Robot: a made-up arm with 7 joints. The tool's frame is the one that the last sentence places.
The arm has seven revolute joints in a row. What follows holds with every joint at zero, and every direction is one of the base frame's.
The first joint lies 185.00 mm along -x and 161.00 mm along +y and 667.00 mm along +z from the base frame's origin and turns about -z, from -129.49 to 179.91 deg.
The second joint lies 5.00 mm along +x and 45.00 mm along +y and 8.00 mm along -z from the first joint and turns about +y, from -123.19 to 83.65 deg.
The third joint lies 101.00 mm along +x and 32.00 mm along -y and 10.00 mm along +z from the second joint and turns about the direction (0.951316, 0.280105, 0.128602), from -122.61 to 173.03 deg.
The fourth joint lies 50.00 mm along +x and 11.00 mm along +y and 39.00 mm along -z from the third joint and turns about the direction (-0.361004, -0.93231, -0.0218), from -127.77 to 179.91 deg.
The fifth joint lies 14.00 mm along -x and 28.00 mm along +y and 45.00 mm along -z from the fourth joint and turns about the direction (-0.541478, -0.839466, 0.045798), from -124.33 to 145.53 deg.
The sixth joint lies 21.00 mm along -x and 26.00 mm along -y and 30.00 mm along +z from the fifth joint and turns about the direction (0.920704, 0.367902, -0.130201), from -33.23 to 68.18 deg.
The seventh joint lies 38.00 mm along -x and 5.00 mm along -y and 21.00 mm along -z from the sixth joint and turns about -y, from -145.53 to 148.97 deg.
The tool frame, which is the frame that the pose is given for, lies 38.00 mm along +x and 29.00 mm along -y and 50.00 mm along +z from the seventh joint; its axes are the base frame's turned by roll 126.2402, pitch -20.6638 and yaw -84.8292 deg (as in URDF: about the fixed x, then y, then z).
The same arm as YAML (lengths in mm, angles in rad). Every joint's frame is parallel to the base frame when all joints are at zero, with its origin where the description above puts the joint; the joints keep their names.
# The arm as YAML. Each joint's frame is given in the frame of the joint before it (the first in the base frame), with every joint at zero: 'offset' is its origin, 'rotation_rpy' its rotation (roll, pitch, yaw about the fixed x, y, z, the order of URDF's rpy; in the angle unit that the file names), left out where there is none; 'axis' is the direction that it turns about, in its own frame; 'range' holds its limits. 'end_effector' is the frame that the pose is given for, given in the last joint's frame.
length_unit: mm
angle_unit: rad
chain:
  - id: joint 1
    offset: [-185.0, 161.0, 667.0]
    axis: "-z"
    range: [-2.26, 3.14]
  - id: joint 2
    offset: [5.0, 45.0, -8.0]
    axis: "+y"
    range: [-2.1501, 1.46]
  - id: joint 3
    offset: [101.0, -32.0, 10.0]
    axis: [0.951316, 0.280105, 0.128602]
    range: [-2.1399, 3.0199]
  - id: joint 4
    offset: [50.0, 11.0, -39.0]
    axis: [-0.361004, -0.93231, -0.0218]
    range: [-2.23, 3.14]
  - id: joint 5
    offset: [-14.0, 28.0, -45.0]
    axis: [-0.541478, -0.839466, 0.045798]
    range: [-2.17, 2.54]
  - id: joint 6
    offset: [-21.0, -26.0, 30.0]
    axis: [0.920704, 0.367902, -0.130201]
    range: [-0.58, 1.19]
  - id: joint 7
    offset: [-38.0, -5.0, -21.0]
    axis: "-y"
    range: [-2.54, 2.6]
end_effector:
  offset: [38.0, -29.0, 50.0]
  rotation_rpy: [2.2033, -0.3607, -1.4805]

